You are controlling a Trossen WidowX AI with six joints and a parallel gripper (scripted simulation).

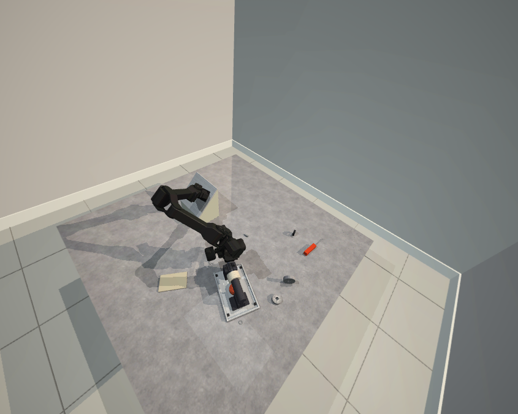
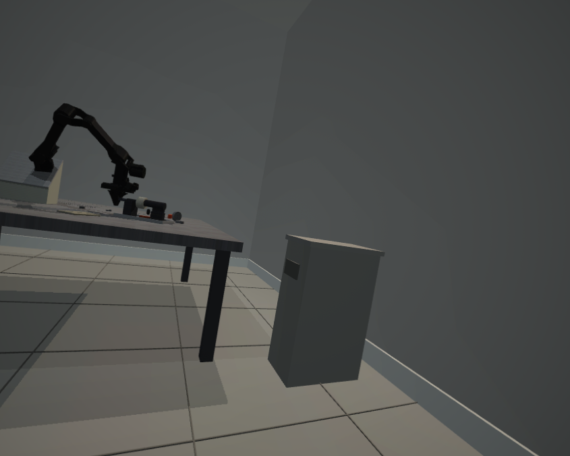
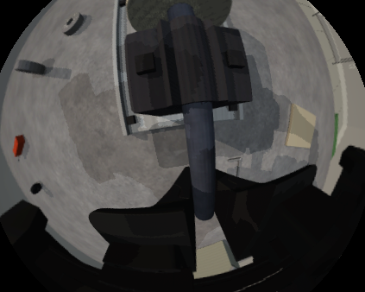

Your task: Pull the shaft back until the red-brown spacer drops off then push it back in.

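Now: gripper tip 60 mm short of the dark shaft, 40 mm below it and 30 mm to the left of it. Round my gripper tip: black piece (410 mm to the left, 180 mm ahead, 30 mm below); beige card (230 mm to the right, 110 mm behind, 40 mm below); red-brown spacer (130 mm ahead, 70 mm to the right, 30 mm below).
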